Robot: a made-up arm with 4 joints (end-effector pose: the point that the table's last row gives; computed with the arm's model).
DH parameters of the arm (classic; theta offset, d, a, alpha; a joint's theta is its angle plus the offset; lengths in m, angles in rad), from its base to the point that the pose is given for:
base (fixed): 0 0 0 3.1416
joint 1: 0 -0.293 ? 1.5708
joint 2: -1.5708 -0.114 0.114 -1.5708
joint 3: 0 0.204 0.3 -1.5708
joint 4: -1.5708 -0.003 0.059 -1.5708
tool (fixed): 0 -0.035 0 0
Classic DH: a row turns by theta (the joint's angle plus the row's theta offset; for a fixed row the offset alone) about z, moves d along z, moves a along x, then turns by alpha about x.
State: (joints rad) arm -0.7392 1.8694 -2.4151 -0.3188
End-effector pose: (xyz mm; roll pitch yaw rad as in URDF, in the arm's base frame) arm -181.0 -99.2 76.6 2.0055 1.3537 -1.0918
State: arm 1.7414 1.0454 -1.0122 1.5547
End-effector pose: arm 133.7 -351.9 236.6 -0.4550 -0.2546 -0.6736
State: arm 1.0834 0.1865 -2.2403 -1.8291
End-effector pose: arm 112.9 -38.7 220.3 -1.6013 -0.6906 -2.8365
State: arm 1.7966 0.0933 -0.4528 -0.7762
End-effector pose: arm -52.2 -186.7 593.8 -0.6495 0.7666 -2.2362
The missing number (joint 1, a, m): -0.057
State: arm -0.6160 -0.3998 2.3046 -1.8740
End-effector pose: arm 261.7 -188.1 302.8 0.8886 -0.4922 2.8233
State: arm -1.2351 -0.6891 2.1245 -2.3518
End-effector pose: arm 359.1 -51.6 355.7 0.7275 0.1601 -2.5650
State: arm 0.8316 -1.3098 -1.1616 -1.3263
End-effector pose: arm -64.0 221.8 523.8 -0.2412 -0.1346 -1.9475
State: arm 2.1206 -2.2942 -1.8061 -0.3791
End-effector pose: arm 241.8 156.9 441.7 0.9918 -0.6935 1.5080
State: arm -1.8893 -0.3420 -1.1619 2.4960
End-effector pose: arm -217.4 -45.5 593.6 -2.0961 0.0425 -1.8377
